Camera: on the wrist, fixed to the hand. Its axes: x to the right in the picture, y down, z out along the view.
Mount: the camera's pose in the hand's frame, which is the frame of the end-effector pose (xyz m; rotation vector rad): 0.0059 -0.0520 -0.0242 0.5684 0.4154 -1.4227
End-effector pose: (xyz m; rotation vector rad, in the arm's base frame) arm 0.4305 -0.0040 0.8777 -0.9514 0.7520 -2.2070
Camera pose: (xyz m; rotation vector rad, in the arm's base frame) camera 0.3925 0.0317 0.9023 0.5361 0.4995 2.4692
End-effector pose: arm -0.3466 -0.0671 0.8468 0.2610 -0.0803 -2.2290
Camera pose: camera -0.3849 -0.0385 0.8145 -0.9918 0.2756 2.3394
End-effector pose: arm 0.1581 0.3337 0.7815 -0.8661 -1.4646 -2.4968
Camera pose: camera 0.1236 0.3419 0.7360 -0.7294 1.8948 1.4356
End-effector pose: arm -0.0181 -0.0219 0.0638 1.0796 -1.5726 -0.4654
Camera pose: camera 0.0247 -0.0471 0.0344 2.4905 -0.3273 -0.6407
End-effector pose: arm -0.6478 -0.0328 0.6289 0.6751 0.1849 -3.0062
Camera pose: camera -0.6470 0.0217 0.6101 -0.6846 0.1391 1.5209
